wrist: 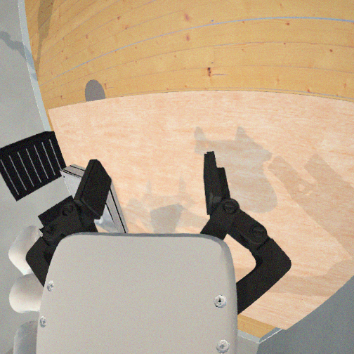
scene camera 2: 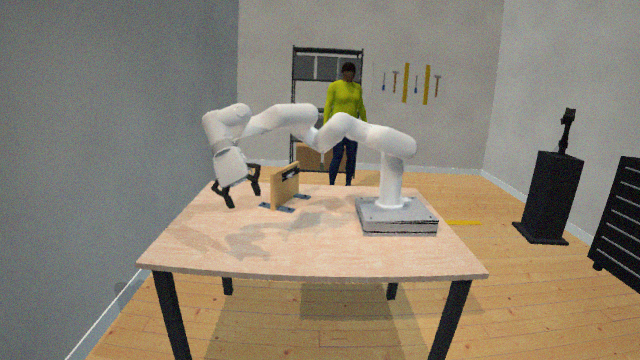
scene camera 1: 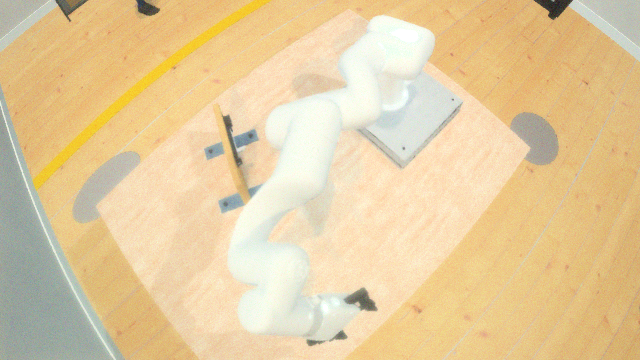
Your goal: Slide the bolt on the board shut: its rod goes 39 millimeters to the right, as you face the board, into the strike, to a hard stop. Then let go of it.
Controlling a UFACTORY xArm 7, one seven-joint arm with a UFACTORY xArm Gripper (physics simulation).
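Frame: origin at the arm's base, x ahead, y left, z up, level; centimetres.
Seen in the pictures: gripper, fingertip midpoint: [scene camera 2: 245,202] [scene camera 1: 358,319]; arm's base at its link origin: [scene camera 2: 389,204] [scene camera 1: 387,94].
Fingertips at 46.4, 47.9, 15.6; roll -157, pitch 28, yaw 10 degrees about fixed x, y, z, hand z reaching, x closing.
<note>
Pixels of each thing's top centre, then the offset from my fingertips to it, as dx, dy, dz. Level surfaces: height alone.
- wooden board at its top centre: [scene camera 1: 225,140] [scene camera 2: 286,167] +1.5, -54.6, -4.4
- dark bolt at its top centre: [scene camera 1: 234,134] [scene camera 2: 292,170] -1.5, -55.9, -6.0
- table at its surface level: dz -21.5
The wooden board [scene camera 1: 242,181] [scene camera 2: 283,192] stands upright on blue-grey feet on the table. The dark bolt [scene camera 1: 233,143] [scene camera 2: 290,173] is mounted high on the board's face toward the robot base, with a small pale part showing. How far its rod reaches toward the strike is too small to tell. My gripper [scene camera 1: 359,321] [scene camera 2: 244,199] [wrist: 152,166] is open and empty. It hangs above the table, clear of the board, on the left of it in the second scene view. Board and bolt do not show in the wrist view.
The robot's grey base plate [scene camera 1: 425,117] [scene camera 2: 397,225] sits on the table [scene camera 1: 400,215] [scene camera 2: 310,255] [wrist: 165,112]. My arm's links pass over the table near the board and cover part of one foot in the first scene view. A person [scene camera 2: 345,100] stands behind the table.
</note>
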